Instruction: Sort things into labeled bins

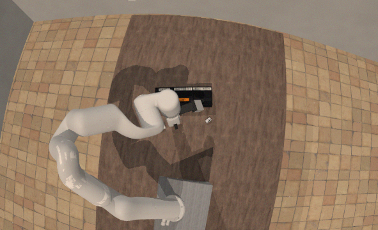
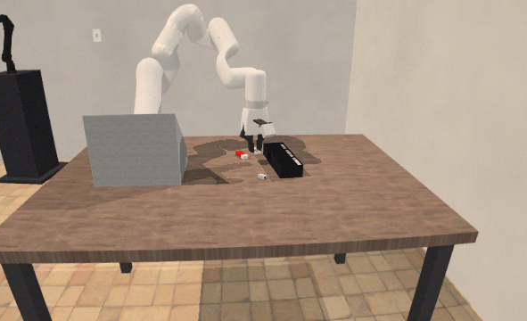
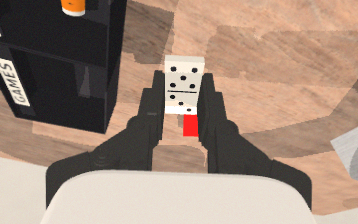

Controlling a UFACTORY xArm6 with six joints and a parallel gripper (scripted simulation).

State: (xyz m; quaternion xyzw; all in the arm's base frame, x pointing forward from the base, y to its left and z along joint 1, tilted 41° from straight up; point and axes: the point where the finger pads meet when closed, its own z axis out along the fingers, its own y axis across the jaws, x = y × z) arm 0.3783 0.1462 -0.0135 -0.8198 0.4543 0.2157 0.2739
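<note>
The orange battery is 9 cm ahead of my hand, 5 cm below it and 2 cm to the right of it. Also, from my hand: white domino 2 cm below; then black nut 11 cm ahead, 10 cm to the right, 6 cm below; then eraser 6 cm to the left, 6 cm below, 5 cm behind.
</note>
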